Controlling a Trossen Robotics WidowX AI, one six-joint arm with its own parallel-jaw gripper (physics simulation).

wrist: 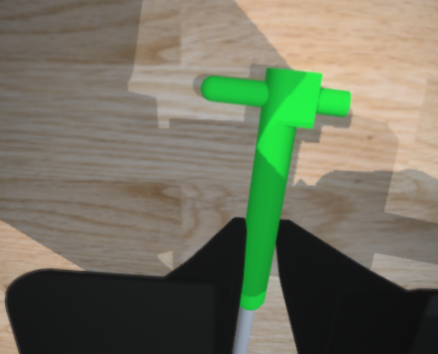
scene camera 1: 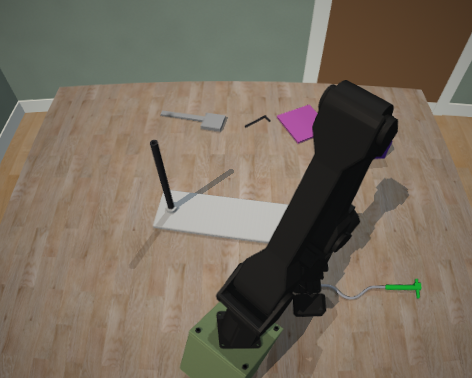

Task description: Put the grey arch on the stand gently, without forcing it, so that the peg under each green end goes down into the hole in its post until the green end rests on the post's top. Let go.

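Places are measured from the arm's base along level axes (x back, y right, z up), in millimetres.
Where they show: gripper, fingertip midpoint: (wrist: 260,230) (scene camera 1: 300,284); arm's base, origin of the base link: (scene camera 1: 238,330).
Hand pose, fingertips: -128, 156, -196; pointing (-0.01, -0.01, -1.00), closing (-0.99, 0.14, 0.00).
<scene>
Things, the pixels of their centre, and the offset from my fingertips, as dx, dy, dz. "spot": a spot on its surface instead.
- grey arch, body centre: (scene camera 1: 350,288) +28, +113, +1
- stand's white base, surface spot: (scene camera 1: 225,217) spot: -191, -147, +8
- upright black post, body centre: (scene camera 1: 164,180) -232, -277, +124
- grey block with a handle, surface spot: (scene camera 1: 214,122) spot: -514, -145, +9
- black bent key, body centre: (scene camera 1: 257,123) -506, -17, -2
- magenta sheet, body centre: (scene camera 1: 303,123) -489, +121, +0
The grey arch (scene camera 1: 351,298) (wrist: 243,332) lies on the table to the right of the robot's base, its wavy grey rod partly hidden by the arm in the scene view. One green end (scene camera 1: 402,287) shows at its right. The other green end (wrist: 270,175), with a crosswise round-tipped peg and a short stub, is in the wrist view. My gripper (wrist: 260,230) is shut on this green end, near where it meets the grey rod. The fingertips are hidden in the scene view. The stand's white base (scene camera 1: 225,217) carries an upright black post (scene camera 1: 162,175) at its left; the arm hides its right part.
A grey block with a handle (scene camera 1: 214,122), a black bent key (scene camera 1: 257,121) and a magenta sheet (scene camera 1: 297,123) lie at the back. A purple box (scene camera 1: 384,151) is mostly hidden behind the arm. The green robot base (scene camera 1: 215,350) is at the front.
</scene>
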